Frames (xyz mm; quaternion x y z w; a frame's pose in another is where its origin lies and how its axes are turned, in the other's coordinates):
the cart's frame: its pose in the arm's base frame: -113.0 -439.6 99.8 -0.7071 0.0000 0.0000 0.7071
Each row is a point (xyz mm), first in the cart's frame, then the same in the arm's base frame.
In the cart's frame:
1: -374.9 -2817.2 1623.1
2: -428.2 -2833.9 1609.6
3: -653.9 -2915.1 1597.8
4: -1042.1 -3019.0 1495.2
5: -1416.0 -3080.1 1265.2
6: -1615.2 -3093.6 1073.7
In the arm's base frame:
1: -487.9 1183.5 2917.0
2: -541.2 1170.0 2933.7
3: -766.9 1158.2 3014.9
4: -1155.1 1055.6 3118.8
5: -1529.0 825.6 3179.9
6: -1728.2 634.1 3193.4

